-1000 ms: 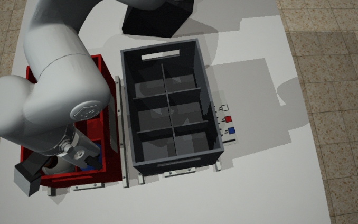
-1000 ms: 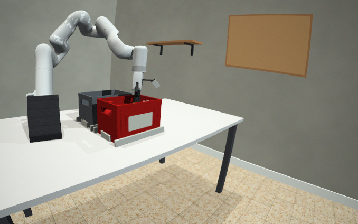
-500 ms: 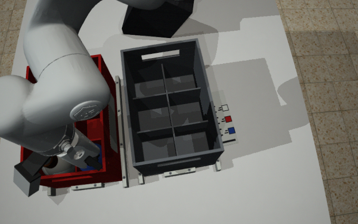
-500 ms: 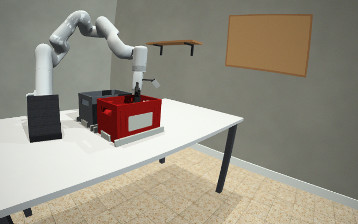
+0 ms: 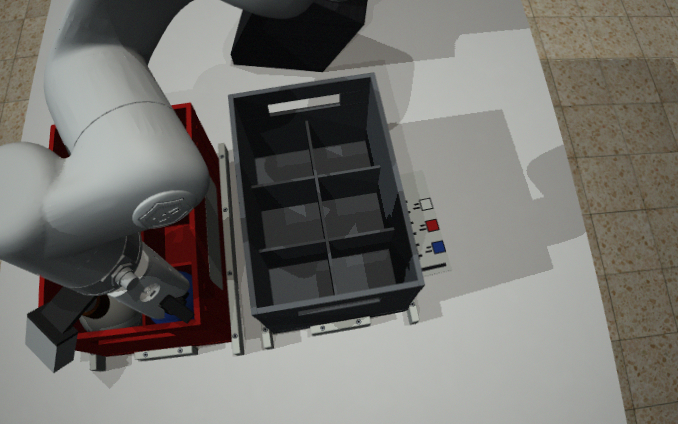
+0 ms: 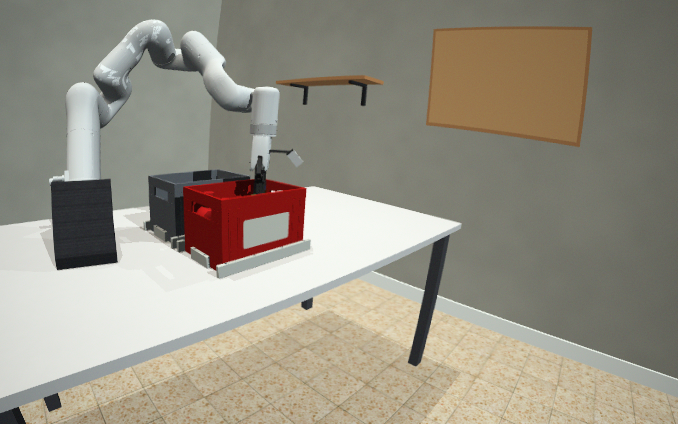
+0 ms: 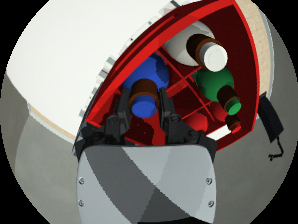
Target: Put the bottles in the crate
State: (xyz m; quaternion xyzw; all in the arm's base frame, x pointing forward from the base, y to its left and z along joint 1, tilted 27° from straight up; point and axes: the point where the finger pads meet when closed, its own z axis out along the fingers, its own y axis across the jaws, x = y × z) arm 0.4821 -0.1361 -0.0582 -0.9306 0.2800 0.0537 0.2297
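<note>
Now: hand 7 cm above the blue bottle. The rest, counted from my hand: white-label bottle (2 cm ahead, 9 cm to the right, 7 cm below); then red-label bottle (16 cm behind, 12 cm to the right, 7 cm below); then green bottle (7 cm behind, 11 cm to the right, 7 cm below).
</note>
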